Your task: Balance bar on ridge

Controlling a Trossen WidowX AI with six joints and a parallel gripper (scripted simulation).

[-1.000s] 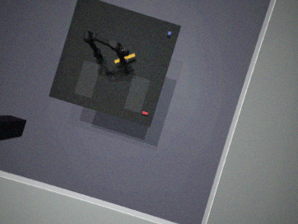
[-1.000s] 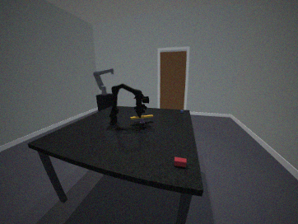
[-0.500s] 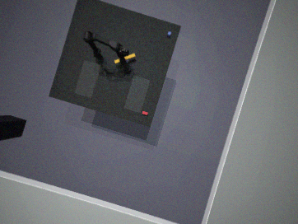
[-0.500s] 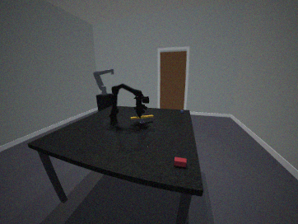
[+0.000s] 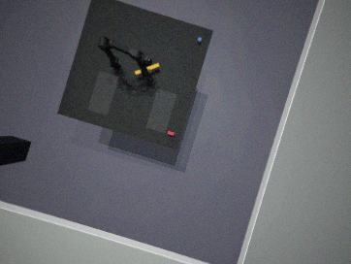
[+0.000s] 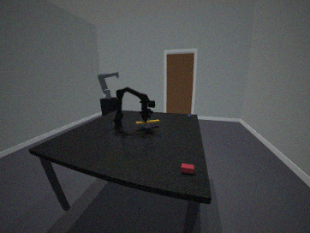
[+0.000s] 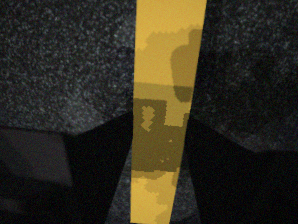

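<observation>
The yellow bar lies 2 cm to the left of my gripper tip and 2 cm ahead of it. Also, from my gripper tip: red block 52 cm to the right, 43 cm ahead, 4 cm below; blue object 48 cm to the left, 43 cm ahead, 4 cm below.
</observation>
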